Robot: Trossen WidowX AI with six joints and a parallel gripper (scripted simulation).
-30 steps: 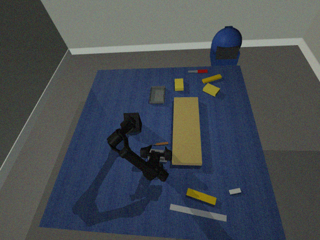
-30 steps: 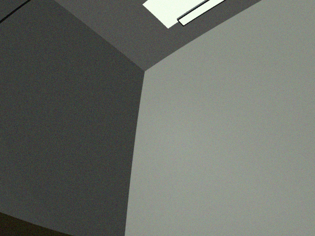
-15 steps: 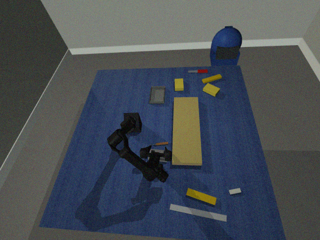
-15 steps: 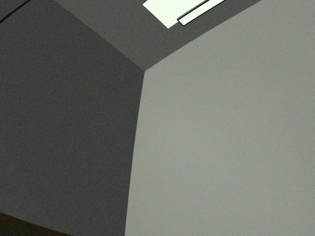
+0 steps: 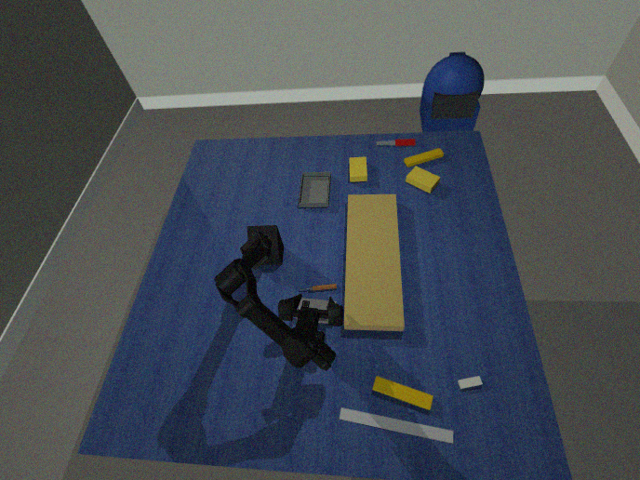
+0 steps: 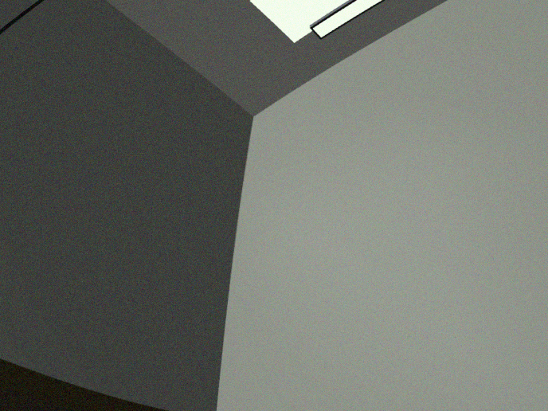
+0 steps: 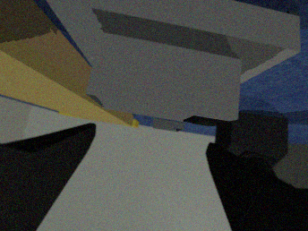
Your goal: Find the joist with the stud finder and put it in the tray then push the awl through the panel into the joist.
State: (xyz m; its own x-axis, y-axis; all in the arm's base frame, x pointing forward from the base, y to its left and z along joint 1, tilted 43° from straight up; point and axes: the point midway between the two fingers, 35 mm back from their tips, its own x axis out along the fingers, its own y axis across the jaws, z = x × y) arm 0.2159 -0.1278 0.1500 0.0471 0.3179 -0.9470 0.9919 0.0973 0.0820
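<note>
Now: gripper tip 1 cm past the stud finder, 2 cm to the left of it and 3 cm above it. From my gripper tip the other things lie so: square light: 3 cm behind, 2 cm to the right, 2 cm below; then orange-handled awl: 2 cm behind, 6 cm to the left, 7 cm below; then small white piece: 46 cm ahead, 18 cm to the right, 7 cm below.
</note>
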